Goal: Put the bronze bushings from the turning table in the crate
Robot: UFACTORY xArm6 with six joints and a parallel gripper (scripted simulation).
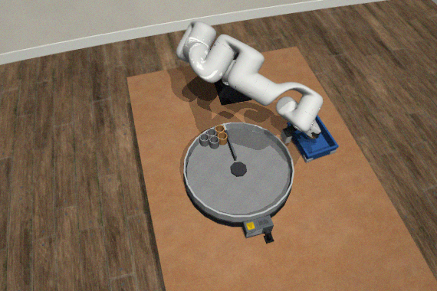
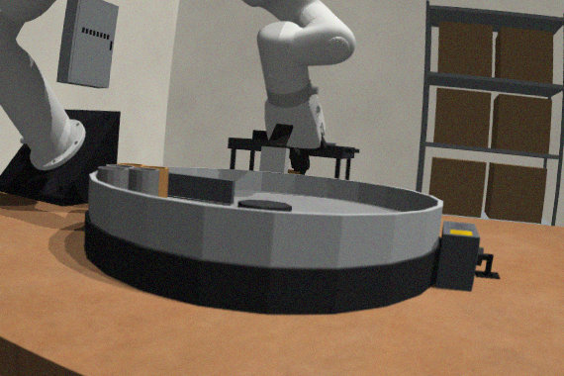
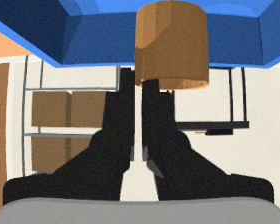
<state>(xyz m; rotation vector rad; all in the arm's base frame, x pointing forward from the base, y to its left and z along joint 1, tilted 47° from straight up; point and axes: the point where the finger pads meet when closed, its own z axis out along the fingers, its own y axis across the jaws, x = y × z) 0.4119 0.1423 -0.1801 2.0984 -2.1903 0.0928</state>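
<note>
The blue crate lies 70 mm below my hand and 20 mm behind it. Also, from my hand: turning table 350 mm to the right, 80 mm ahead, 50 mm below.
</note>
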